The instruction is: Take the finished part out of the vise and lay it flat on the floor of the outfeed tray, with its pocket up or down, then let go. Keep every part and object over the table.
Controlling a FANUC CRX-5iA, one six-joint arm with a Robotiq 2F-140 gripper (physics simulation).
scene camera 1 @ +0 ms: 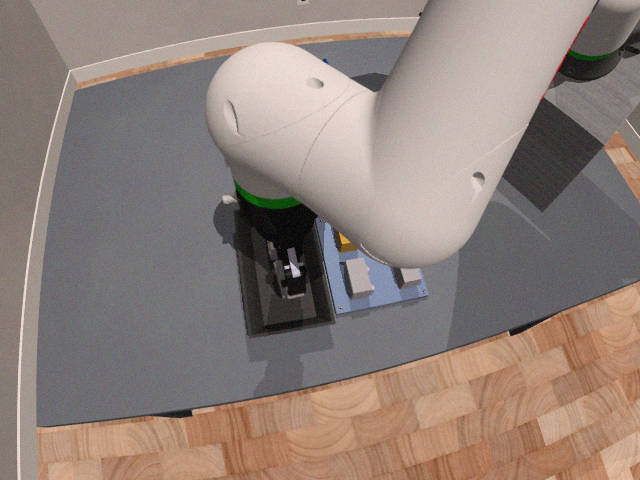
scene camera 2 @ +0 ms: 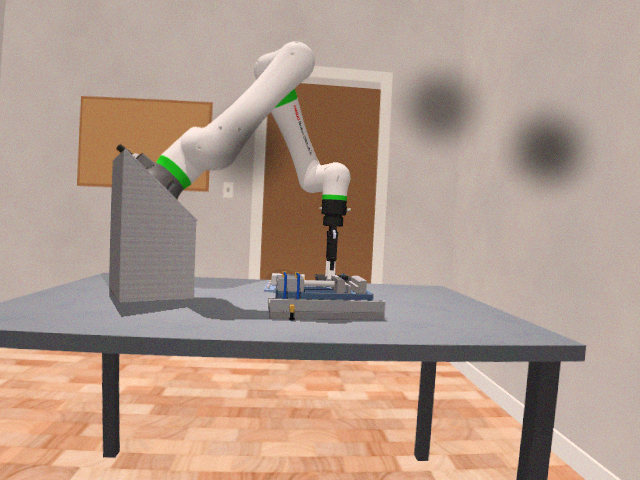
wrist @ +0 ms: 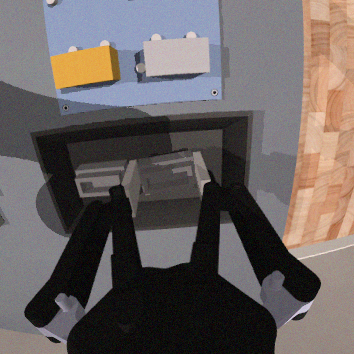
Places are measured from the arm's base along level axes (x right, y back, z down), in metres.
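Pixels of known places: gripper, between the fingertips: (scene camera 2: 329,277) (wrist: 165,166); arm's base, origin of its link: (scene camera 1: 582,43) (scene camera 2: 155,189).
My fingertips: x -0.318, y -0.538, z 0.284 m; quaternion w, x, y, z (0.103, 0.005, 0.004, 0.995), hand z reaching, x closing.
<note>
For each thing: its top centre in the pictures, then the offset to it from my fingertips.
- grey part, centre of its top: (wrist: 166,180) (scene camera 1: 286,272) dx -0.002, dy -0.007, dz -0.019 m
- second grey slotted piece, centre of its top: (wrist: 97,186) dx +0.075, dy -0.026, dz -0.005 m
- vise, centre of its top: (scene camera 2: 324,276) dx +0.403, dy -0.016, dz -0.058 m
- light blue plate, centre of its top: (wrist: 129,27) (scene camera 1: 371,255) dx +0.049, dy +0.144, dz +0.033 m
- yellow block, centre of its top: (wrist: 80,67) (scene camera 1: 347,227) dx +0.089, dy +0.099, dz -0.002 m
- grey block, centre of its top: (wrist: 176,55) (scene camera 1: 358,274) dx -0.002, dy +0.113, dz -0.003 m
My gripper (scene camera 1: 288,276) (scene camera 2: 330,269) (wrist: 165,166) points down over the dark outfeed tray (scene camera 1: 327,294) (wrist: 239,150). It is shut on a grey part (wrist: 167,172), which lies between its two light pads inside the tray walls. The part looks about level, with a stepped recess facing up; whether its underside touches the tray floor cannot be told. A second grey slotted piece (wrist: 100,182) sits in the tray beside the left pad. The vise (scene camera 2: 323,295) shows in scene camera 2, with grey jaws on a blue body; the arm hides it in scene camera 1.
A light blue plate (scene camera 1: 385,291) (wrist: 145,95) lies beside the tray's long side. It carries a yellow block (scene camera 1: 345,241) (wrist: 86,67) and a grey block (scene camera 1: 358,279) (wrist: 176,56). The arm's pedestal (scene camera 2: 152,242) stands at the left in scene camera 2. The table edge lies beyond the tray's short end.
</note>
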